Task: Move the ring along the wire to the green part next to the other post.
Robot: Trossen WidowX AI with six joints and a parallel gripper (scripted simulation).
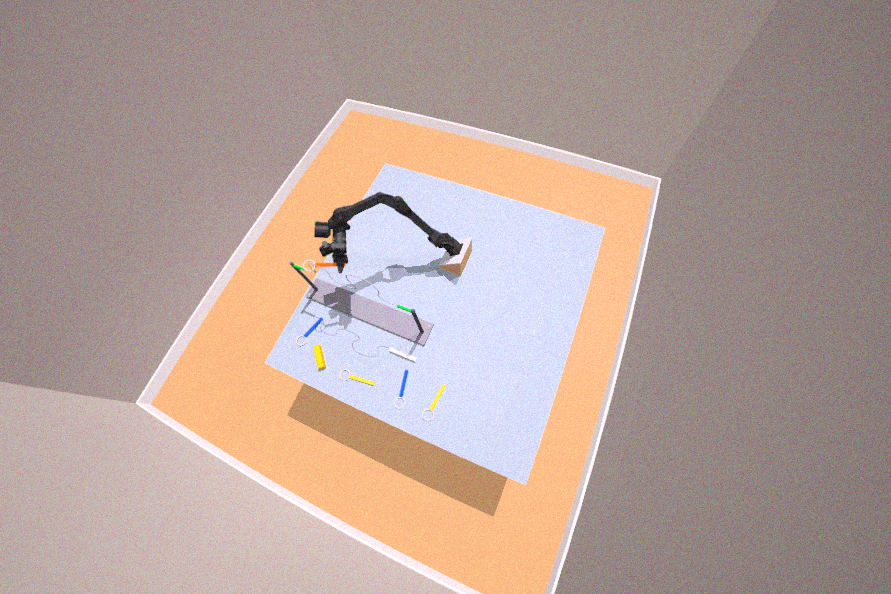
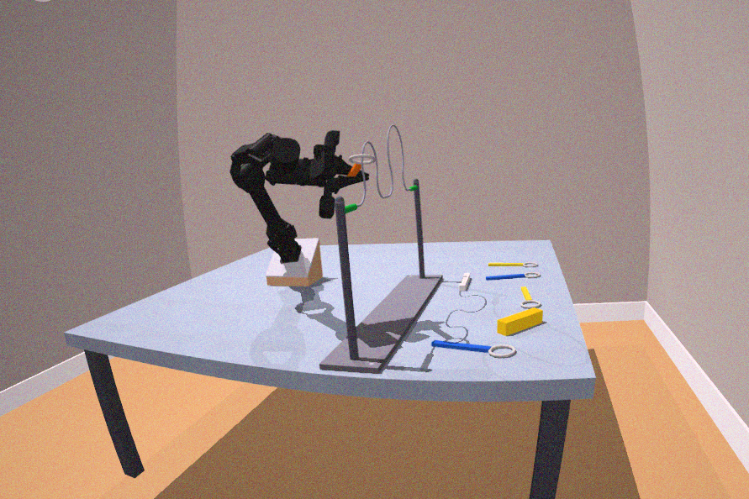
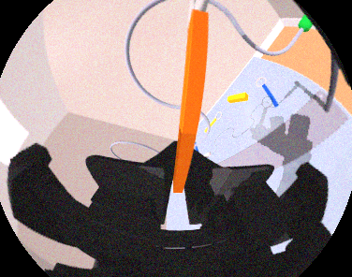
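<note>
My gripper tip is now 80 mm to the left of the ring with orange handle and 30 mm below it. Round my gripper tip: yellow block (320 mm ahead, 310 mm below, 80 mm to the right); then ring with blue handle (320 mm below, 230 mm ahead, 190 mm to the right); then white bar (310 mm below, 290 mm to the left, 180 mm ahead).
</note>
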